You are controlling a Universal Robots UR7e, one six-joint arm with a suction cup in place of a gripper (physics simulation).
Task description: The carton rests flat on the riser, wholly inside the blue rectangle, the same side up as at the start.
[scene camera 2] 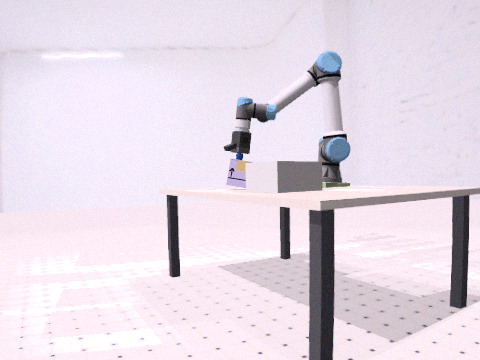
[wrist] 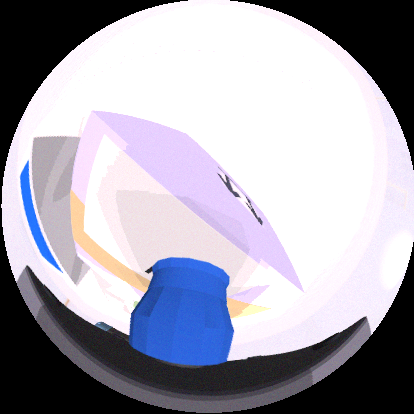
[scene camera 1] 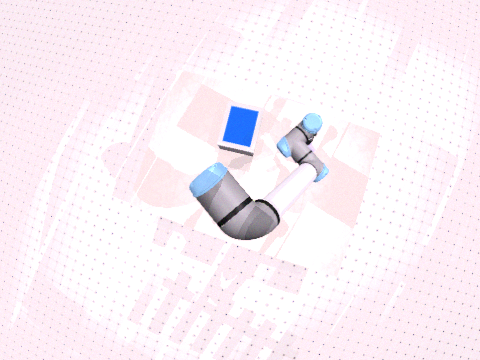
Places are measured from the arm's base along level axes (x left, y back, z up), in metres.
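Where they show: hand at its tool point: (wrist: 194,260); arm's base at its link origin: (scene camera 2: 327,181).
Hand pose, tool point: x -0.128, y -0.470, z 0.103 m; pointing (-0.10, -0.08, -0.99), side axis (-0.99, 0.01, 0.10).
Each offset is from my tool point to the top centre of the thing. Level surfaces: height alone.
The carton {dx +0.001, dy +0.019, dz +0.019 m} (scene camera 2: 236,174) (wrist: 169,166) is lilac with a black arrow on its side and a tan tape band. It sits on the table just left of the grey riser {dx +0.325, dy +0.025, dz -0.011 m} (scene camera 2: 284,176) (scene camera 1: 236,148) (wrist: 46,185) and leans, one lower edge raised a little. My blue suction cup (scene camera 2: 239,156) (wrist: 187,277) presses on the carton's top face and grips it. The blue rectangle {dx +0.325, dy +0.025, dz -0.011 m} (scene camera 1: 240,126) (wrist: 32,220) on top of the riser is bare. In the overhead view the arm's wrist hides the carton and cup.
The arm's base (scene camera 2: 333,170) stands right behind the riser on the table {dz -0.131 m} (scene camera 2: 348,195). The arm's elbow (scene camera 1: 236,208) hangs over the table's near part in the overhead view. The table's left edge lies close to the carton.
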